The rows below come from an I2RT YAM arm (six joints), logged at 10 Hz.
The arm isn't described. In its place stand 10 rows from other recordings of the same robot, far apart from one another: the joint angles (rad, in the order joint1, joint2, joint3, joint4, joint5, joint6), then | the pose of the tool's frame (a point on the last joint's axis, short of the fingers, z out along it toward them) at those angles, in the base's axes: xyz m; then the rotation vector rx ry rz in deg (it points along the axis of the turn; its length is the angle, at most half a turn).
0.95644, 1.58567, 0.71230, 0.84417, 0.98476, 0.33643 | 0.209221 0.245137 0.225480 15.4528 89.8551 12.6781
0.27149, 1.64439, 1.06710, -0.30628, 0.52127, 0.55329 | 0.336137 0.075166 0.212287 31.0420 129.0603 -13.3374
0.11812, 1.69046, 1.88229, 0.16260, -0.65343, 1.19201 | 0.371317 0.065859 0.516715 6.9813 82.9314 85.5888
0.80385, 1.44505, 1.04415, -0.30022, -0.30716, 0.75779 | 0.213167 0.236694 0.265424 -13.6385 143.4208 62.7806
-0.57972, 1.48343, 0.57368, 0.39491, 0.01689, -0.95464 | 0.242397 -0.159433 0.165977 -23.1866 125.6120 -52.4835
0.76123, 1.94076, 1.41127, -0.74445, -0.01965, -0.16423 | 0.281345 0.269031 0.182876 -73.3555 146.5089 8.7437
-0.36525, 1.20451, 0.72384, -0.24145, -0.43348, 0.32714 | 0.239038 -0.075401 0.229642 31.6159 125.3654 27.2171
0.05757, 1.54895, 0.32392, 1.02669, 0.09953, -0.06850 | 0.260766 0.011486 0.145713 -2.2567 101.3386 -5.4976
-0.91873, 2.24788, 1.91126, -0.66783, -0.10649, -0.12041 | 0.303490 -0.391278 0.202656 55.4910 137.4715 -14.5589
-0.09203, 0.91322, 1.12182, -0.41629, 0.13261, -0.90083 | 0.191595 -0.022409 0.409352 -36.4821 99.7622 -47.1765
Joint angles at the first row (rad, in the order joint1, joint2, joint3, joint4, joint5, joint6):
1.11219 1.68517 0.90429 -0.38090 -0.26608 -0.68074
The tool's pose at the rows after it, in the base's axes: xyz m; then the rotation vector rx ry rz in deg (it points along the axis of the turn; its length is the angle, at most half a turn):
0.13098 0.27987 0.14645 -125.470 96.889 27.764
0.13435 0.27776 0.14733 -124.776 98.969 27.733
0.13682 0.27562 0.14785 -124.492 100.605 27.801
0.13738 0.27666 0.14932 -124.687 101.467 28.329
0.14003 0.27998 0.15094 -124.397 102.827 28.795
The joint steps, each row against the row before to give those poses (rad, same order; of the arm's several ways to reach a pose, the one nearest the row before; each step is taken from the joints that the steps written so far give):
-0.00955 -0.00038 0.00037 -0.00686 -0.00114 0.01181
-0.01296 0.00000 0.00651 -0.01948 -0.00114 0.01145
-0.01068 -0.00001 0.00495 -0.01946 -0.00306 0.00611
-0.00077 0.00457 0.01371 -0.02057 -0.00687 0.00571
-0.00303 0.01451 0.02557 -0.02097 -0.00533 0.01186

